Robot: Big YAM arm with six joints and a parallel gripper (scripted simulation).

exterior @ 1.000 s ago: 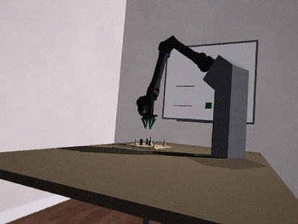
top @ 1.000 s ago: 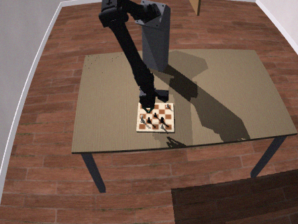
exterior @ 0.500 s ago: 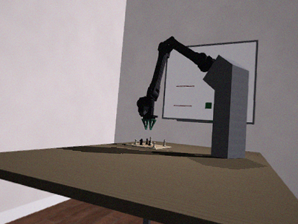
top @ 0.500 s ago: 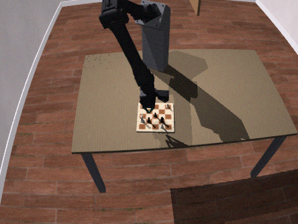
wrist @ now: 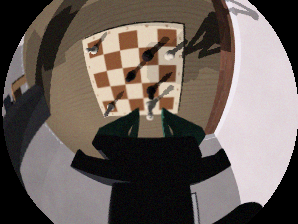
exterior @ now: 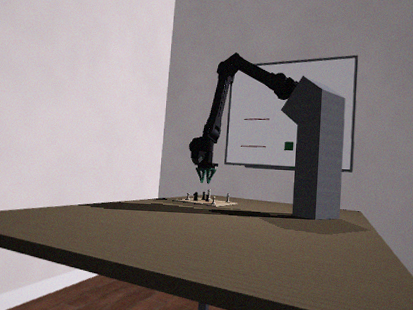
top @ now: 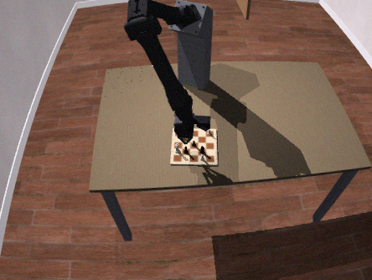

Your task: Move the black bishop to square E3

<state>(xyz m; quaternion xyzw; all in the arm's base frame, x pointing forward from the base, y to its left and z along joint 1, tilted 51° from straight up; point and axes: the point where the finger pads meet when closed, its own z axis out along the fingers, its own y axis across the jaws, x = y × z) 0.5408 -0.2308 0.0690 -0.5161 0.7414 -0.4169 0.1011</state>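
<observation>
Right now the black bishop is 70 mm below my hand. The rest, counted from my hand: chessboard (90 mm below, 50 mm to the left, 10 mm behind).
</observation>
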